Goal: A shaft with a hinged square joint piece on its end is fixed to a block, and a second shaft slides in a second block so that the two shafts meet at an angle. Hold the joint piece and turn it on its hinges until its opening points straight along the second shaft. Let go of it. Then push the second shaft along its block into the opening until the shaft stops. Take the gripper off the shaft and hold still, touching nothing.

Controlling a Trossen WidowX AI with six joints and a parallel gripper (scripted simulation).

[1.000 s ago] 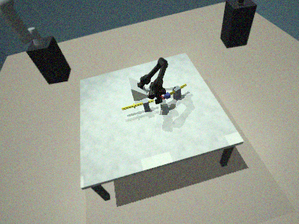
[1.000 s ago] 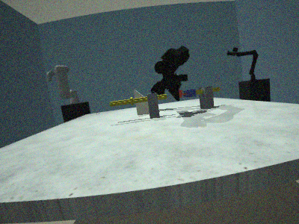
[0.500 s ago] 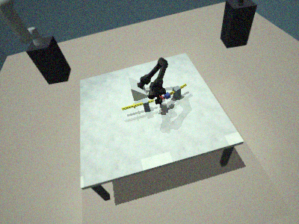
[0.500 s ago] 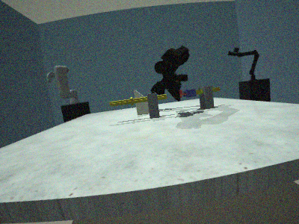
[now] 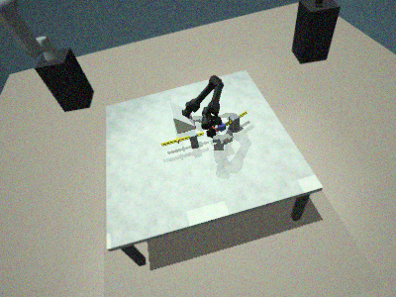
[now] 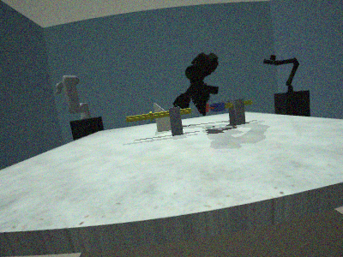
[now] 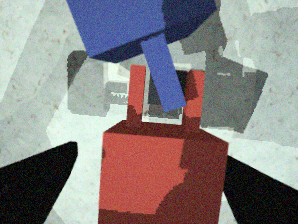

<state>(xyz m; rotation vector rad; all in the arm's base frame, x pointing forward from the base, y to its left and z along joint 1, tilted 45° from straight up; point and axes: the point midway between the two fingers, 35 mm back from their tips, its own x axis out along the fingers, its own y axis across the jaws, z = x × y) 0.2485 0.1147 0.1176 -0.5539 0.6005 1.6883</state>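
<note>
Now: the red tip 1 cm to the left of my gripper tip and 3 cm above it.
</note>
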